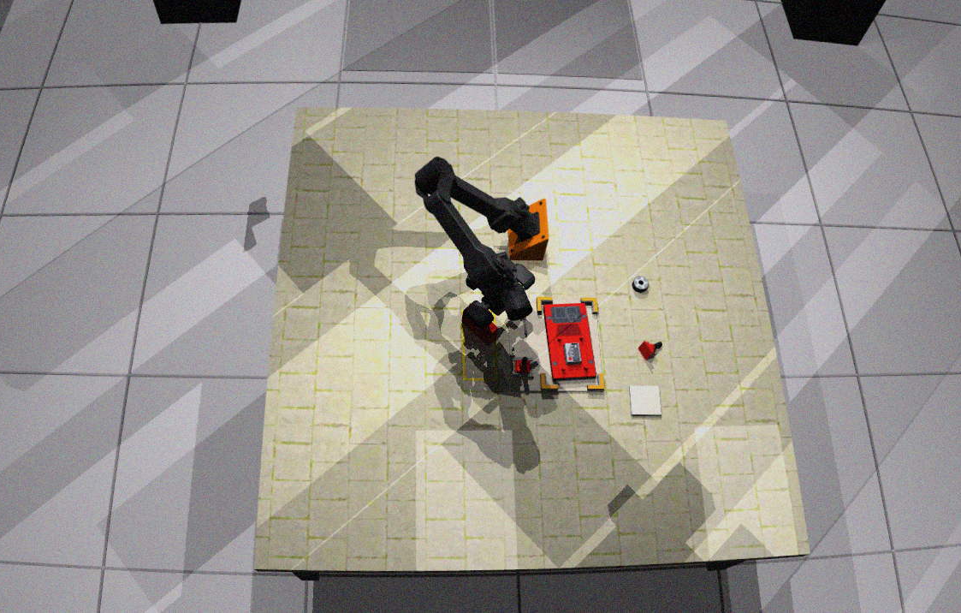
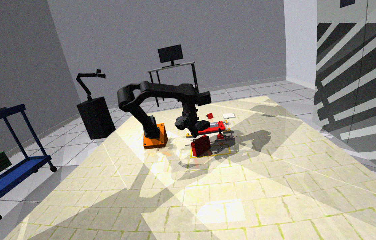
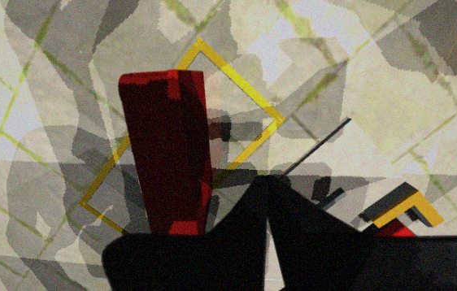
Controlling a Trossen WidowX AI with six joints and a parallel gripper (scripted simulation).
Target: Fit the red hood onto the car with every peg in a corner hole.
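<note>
Right now my gripper tip is 30 mm short of the red hood, 40 mm to the left of it and 20 mm above it. From my gripper tip the other things lie so: white plate 210 mm ahead, 360 mm to the left, 50 mm below; then wheel 110 mm behind, 390 mm to the left, 50 mm below; then grey engine block 100 mm ahead, 190 mm to the left, 30 mm below.
</note>
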